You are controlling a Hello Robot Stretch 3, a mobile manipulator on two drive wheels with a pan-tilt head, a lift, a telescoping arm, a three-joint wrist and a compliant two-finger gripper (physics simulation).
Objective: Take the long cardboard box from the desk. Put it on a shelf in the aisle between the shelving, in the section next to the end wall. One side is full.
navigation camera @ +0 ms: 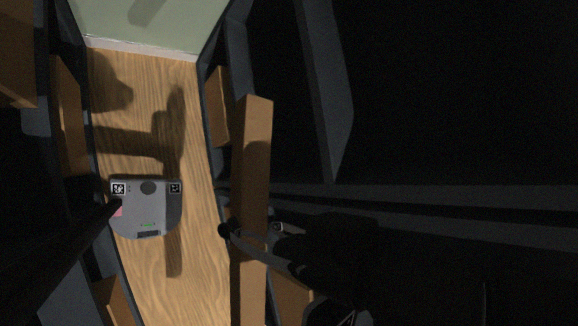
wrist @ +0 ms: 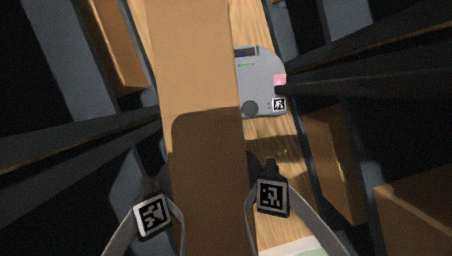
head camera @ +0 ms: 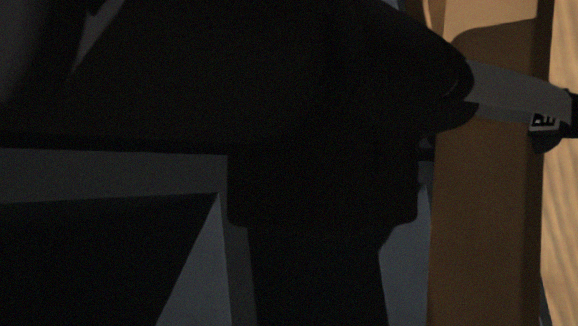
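Pixels of known places: gripper, between the fingertips: (navigation camera: 244, 223) (wrist: 210, 172) (head camera: 497, 123); robot's base, origin of its link: (navigation camera: 148, 187) (wrist: 245, 105).
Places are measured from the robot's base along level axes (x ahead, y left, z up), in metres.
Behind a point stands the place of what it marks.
The long cardboard box (head camera: 482, 215) {x 0.034, y -0.133, z 1.011 m} (navigation camera: 254, 150) {x 0.102, y -0.130, z 1.017 m} (wrist: 205, 75) {x -0.097, y -0.135, z 0.998 m} is held by my gripper (navigation camera: 250, 230) {x -0.022, y -0.142, z 0.964 m} (wrist: 210, 172) {x -0.022, y -0.142, z 0.964 m}, with one finger on each side of it. The box points lengthwise along the aisle, in front of the right-hand shelving (navigation camera: 327, 100) {x 0.274, y -0.375, z 0.991 m} in the navigation view. Its far end points toward the end wall (navigation camera: 165, 27) {x 0.863, y 0.020, z 0.275 m}, a short way off. In the head view the dark wrist and arm hide much, and one finger shows across the box. Whether the box touches the shelving is unclear.
My base (navigation camera: 147, 212) {x -0.124, y 0.002, z 0.159 m} (wrist: 262, 82) {x -0.105, y 0.064, z 0.160 m} stands on the wooden floor between two shelving rows. Low cartons (navigation camera: 217, 107) (wrist: 115, 50) sit in the row on the box's side. More cartons (navigation camera: 70, 122) {x 0.271, y 0.301, z 0.274 m} (wrist: 332, 165) {x 0.258, y 0.298, z 0.292 m} fill spaces opposite. A dark mast (navigation camera: 60, 255) {x -0.054, y 0.116, z 0.885 m} crosses at the left.
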